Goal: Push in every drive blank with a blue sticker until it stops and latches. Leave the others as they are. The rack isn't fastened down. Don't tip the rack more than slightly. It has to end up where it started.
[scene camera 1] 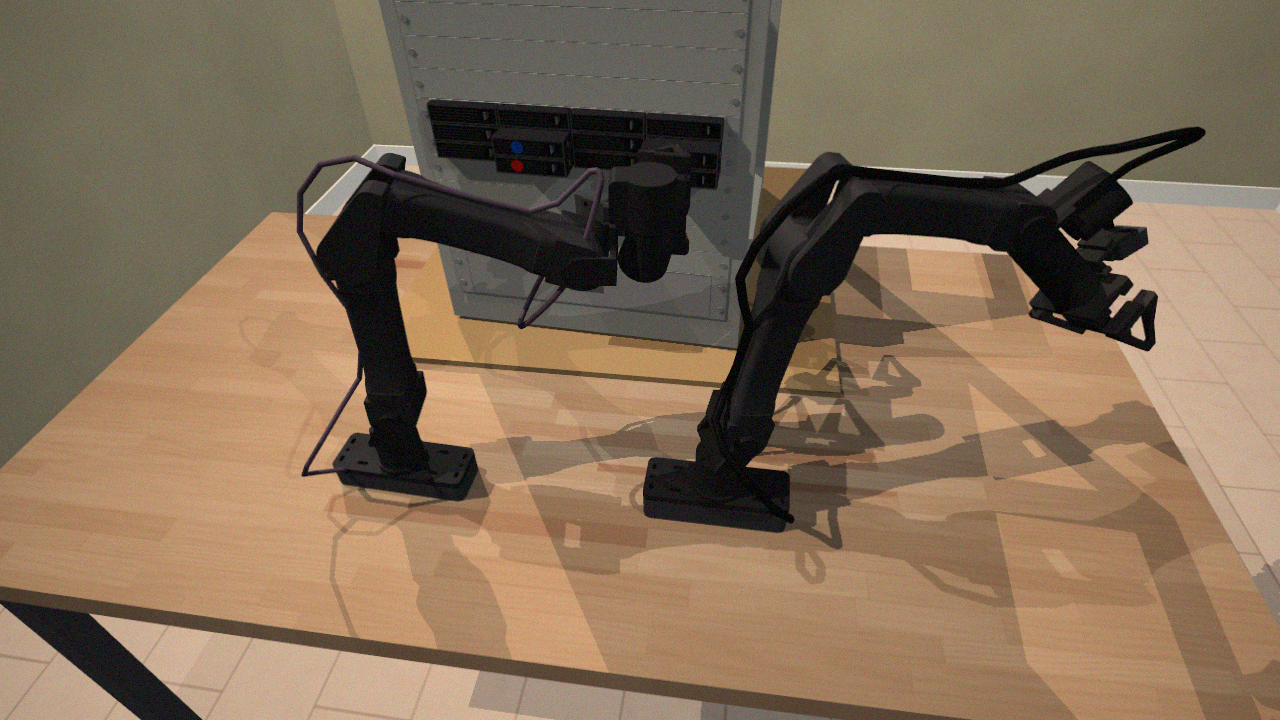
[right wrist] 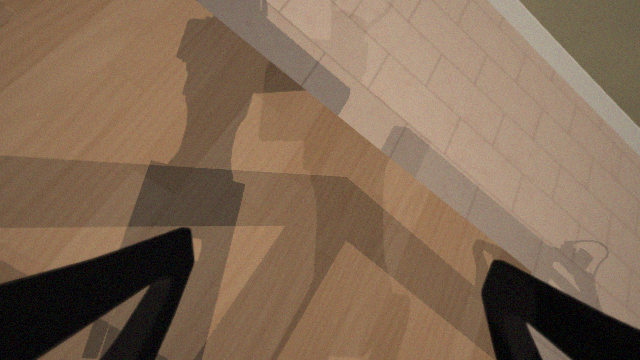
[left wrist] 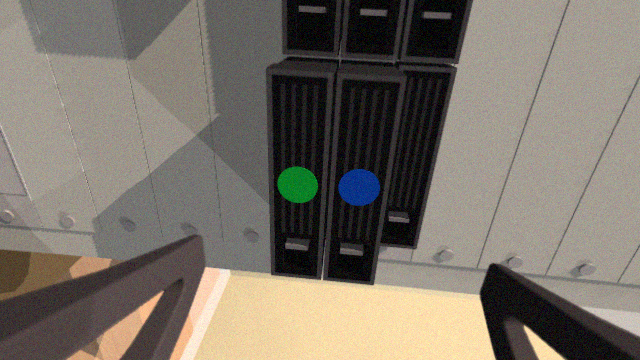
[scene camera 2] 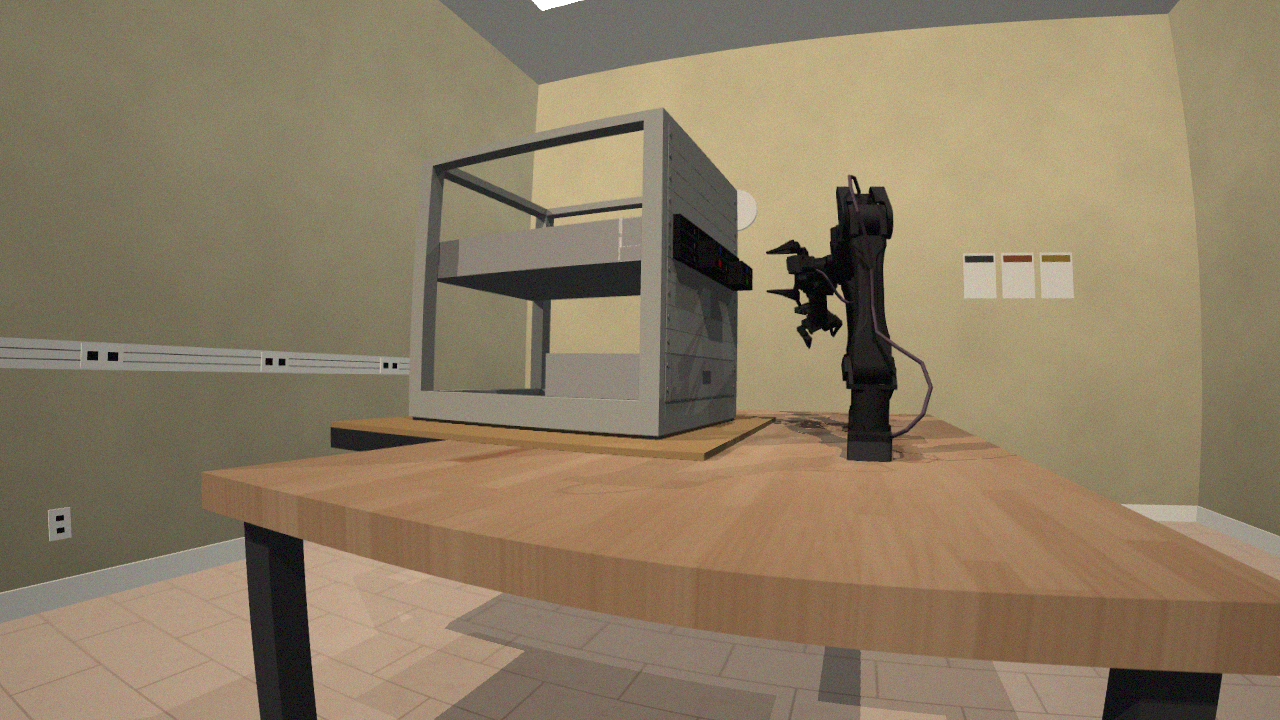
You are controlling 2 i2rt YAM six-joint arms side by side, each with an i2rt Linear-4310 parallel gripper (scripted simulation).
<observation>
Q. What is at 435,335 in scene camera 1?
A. A thin wooden board.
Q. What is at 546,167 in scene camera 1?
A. A red-stickered blank.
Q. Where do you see a green-stickered blank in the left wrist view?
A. At 301,91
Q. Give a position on a grey rack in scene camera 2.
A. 633,256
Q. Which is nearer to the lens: the blue-stickered blank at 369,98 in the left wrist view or the grey rack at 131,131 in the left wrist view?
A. The blue-stickered blank.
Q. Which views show the right gripper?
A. Scene camera 1, the right wrist view and scene camera 2 only.
</observation>
